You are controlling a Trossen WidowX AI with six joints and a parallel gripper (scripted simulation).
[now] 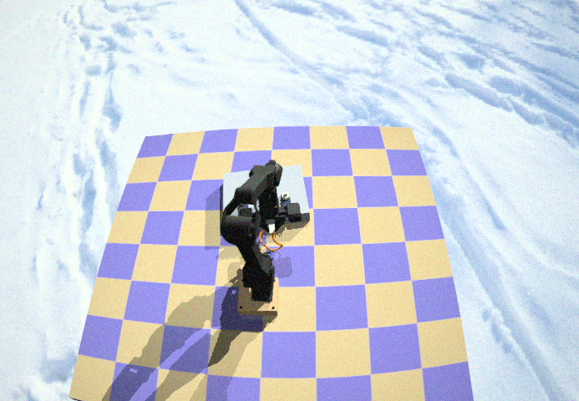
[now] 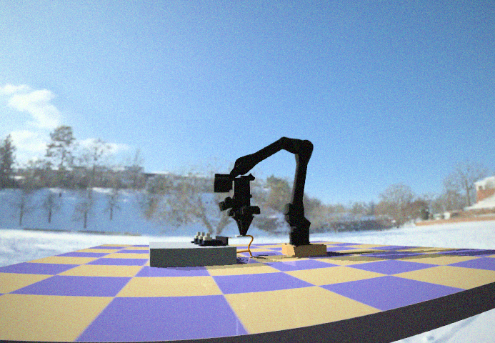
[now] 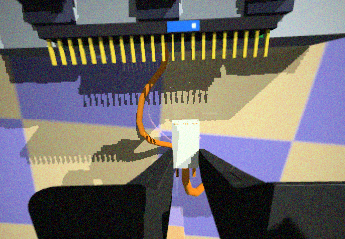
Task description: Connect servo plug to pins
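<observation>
The blue band lies 80 mm ahead of my gripper tip and 10 mm to the left of it. From my gripper tip the other things lie so: green board strip (80 mm ahead, 30 mm to the left, 20 mm below); then grey printed holder (240 mm ahead, 60 mm to the left, 50 mm below).
</observation>
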